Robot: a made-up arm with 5 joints.
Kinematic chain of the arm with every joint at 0, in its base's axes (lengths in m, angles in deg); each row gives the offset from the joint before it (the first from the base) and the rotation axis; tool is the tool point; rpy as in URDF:
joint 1: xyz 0.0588 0 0.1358 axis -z
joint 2: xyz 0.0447 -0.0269 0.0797 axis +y
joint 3: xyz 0.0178 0 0.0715 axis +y
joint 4: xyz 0.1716 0 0.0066 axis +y
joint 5: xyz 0.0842 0.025 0 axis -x
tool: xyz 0 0 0 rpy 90 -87.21 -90
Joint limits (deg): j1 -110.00..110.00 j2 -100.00..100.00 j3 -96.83..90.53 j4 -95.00..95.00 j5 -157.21..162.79
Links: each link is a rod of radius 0.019 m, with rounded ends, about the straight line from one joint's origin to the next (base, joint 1, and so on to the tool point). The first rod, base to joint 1, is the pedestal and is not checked.
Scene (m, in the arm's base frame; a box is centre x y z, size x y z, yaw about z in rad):
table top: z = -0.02
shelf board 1: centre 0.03 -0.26 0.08 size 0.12 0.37 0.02 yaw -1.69
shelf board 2: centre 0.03 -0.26 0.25 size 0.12 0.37 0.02 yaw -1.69
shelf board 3: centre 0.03 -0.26 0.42 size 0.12 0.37 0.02 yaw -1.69
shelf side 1: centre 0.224 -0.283 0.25 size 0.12 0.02 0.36 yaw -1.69
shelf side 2: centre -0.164 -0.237 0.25 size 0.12 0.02 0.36 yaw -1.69
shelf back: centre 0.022 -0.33 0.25 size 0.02 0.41 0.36 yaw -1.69
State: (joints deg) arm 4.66 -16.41 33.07 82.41 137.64
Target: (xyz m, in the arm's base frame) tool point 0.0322 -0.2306 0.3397
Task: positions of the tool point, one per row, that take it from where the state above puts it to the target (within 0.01 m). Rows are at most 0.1 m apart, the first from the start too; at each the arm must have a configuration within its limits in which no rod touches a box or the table.
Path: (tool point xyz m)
1: 0.2576 -0.0502 0.2025
2: 0.2474 -0.0807 0.2439
3: 0.2235 -0.1036 0.2846
4: 0.1895 -0.1145 0.3216
5: 0.1654 -0.1526 0.3289
6: 0.1309 -0.1868 0.3346
7: 0.0861 -0.2139 0.3382
8: 0.0322 -0.2306 0.3397

